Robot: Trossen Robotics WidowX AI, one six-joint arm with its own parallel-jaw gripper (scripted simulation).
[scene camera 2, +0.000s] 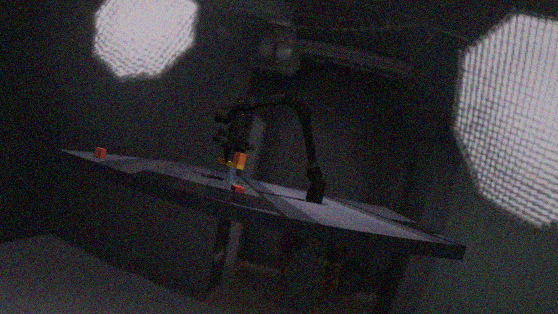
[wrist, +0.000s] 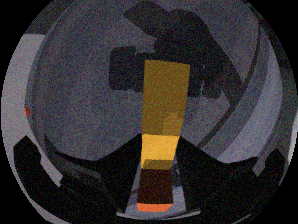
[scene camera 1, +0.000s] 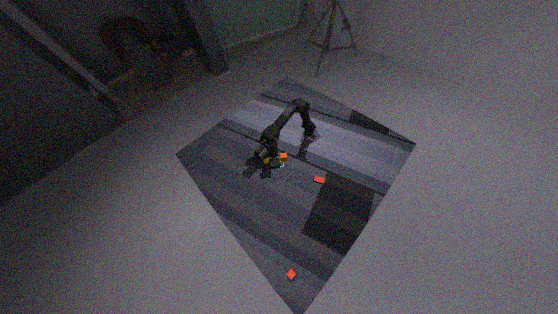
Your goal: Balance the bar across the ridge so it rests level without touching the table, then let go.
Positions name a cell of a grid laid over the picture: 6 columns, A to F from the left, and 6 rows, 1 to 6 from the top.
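I can see my gripper (scene camera 2: C4), and the wrist view has it as well (wrist: D4). There is also a bar (wrist: D3) that I can see.
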